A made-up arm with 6 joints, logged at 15 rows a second.
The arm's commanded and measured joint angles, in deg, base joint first. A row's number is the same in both.
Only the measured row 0 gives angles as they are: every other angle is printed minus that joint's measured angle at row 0.
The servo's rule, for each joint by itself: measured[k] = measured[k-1] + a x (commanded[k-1-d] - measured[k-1]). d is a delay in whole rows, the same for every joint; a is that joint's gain. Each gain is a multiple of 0.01, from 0.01 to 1. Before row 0 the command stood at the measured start. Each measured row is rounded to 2 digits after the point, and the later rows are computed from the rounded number. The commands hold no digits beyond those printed.
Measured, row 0:
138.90 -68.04 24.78 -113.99 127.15 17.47
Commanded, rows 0 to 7:
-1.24 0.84 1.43 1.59 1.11 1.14
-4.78 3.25 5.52 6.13 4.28 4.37
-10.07 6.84 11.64 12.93 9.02 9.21
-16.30 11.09 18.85 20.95 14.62 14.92
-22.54 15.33 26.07 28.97 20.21 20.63
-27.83 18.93 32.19 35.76 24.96 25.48
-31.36 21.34 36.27 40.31 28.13 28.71
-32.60 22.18 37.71 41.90 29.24 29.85
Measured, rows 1 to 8:
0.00 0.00 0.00 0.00 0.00 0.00
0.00 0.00 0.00 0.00 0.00 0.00
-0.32 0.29 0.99 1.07 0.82 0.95
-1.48 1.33 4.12 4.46 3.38 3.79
-3.71 3.26 9.31 10.13 7.55 8.29
-6.98 6.00 15.89 17.38 12.78 13.79
-11.03 9.27 22.91 25.15 18.28 19.47
-15.40 12.65 29.31 32.26 23.22 24.46
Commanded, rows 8 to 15:
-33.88 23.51 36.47 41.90 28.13 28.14
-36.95 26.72 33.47 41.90 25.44 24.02
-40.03 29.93 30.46 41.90 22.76 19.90
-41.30 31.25 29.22 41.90 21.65 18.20
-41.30 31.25 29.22 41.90 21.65 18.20
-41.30 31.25 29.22 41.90 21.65 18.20
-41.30 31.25 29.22 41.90 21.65 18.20
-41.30 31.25 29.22 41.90 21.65 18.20
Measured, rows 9 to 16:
-19.55 15.69 34.11 37.65 26.85 27.99
-22.94 17.96 36.59 40.50 28.62 29.53
-25.78 19.90 36.51 41.44 28.26 28.38
-28.68 22.29 34.41 41.75 26.17 24.76
-31.63 24.96 31.68 41.85 23.65 20.73
-34.14 27.16 29.98 41.88 22.17 18.63
-36.00 28.59 29.46 41.89 21.79 18.27
-37.38 29.52 29.29 41.90 21.69 18.21

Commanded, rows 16 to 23:
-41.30 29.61 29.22 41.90 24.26 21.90
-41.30 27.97 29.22 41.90 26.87 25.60
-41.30 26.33 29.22 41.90 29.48 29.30
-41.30 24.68 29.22 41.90 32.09 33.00
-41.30 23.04 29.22 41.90 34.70 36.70
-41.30 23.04 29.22 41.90 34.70 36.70
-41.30 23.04 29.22 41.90 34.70 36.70
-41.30 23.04 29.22 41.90 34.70 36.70
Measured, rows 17 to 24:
-38.40 30.13 29.24 41.90 21.66 18.20
-39.15 30.52 29.23 41.90 21.65 18.20
-39.71 30.20 29.22 41.90 23.58 21.27
-40.12 29.42 29.22 41.90 26.01 24.86
-40.43 28.34 29.22 41.90 28.58 28.55
-40.66 27.06 29.22 41.90 31.18 32.24
-40.83 25.65 29.22 41.90 33.78 35.94
-40.95 24.74 29.22 41.90 34.46 36.57

